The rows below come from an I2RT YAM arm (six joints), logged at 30 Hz.
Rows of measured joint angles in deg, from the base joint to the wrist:
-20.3 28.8 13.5 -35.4 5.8 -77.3
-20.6 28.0 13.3 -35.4 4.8 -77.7
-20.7 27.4 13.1 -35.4 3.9 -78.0
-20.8 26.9 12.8 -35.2 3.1 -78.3
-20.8 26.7 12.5 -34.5 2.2 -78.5
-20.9 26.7 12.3 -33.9 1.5 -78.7
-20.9 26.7 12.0 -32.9 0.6 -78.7
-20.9 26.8 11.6 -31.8 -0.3 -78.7
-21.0 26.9 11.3 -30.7 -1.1 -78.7
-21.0 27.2 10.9 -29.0 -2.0 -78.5
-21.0 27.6 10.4 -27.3 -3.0 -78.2
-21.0 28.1 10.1 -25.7 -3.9 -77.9
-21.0 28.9 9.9 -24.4 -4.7 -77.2
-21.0 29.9 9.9 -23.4 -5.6 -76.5
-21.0 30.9 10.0 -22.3 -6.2 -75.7
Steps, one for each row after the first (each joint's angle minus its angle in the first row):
-0.3 -0.8 -0.2 0.0 -1.0 -0.4
-0.4 -1.4 -0.4 0.0 -1.9 -0.7
-0.5 -1.9 -0.7 0.2 -2.7 -1.0
-0.5 -2.1 -1.0 0.9 -3.6 -1.2
-0.6 -2.1 -1.2 1.5 -4.3 -1.4
-0.6 -2.1 -1.5 2.5 -5.2 -1.4
-0.6 -2.0 -1.9 3.6 -6.1 -1.4
-0.7 -1.9 -2.2 4.7 -6.9 -1.4
-0.7 -1.6 -2.6 6.4 -7.8 -1.2
-0.7 -1.2 -3.1 8.1 -8.8 -0.9
-0.7 -0.7 -3.4 9.7 -9.7 -0.6
-0.7 0.1 -3.6 11.0 -10.5 0.1
-0.7 1.1 -3.6 12.0 -11.4 0.8
-0.7 2.1 -3.5 13.1 -12.0 1.6

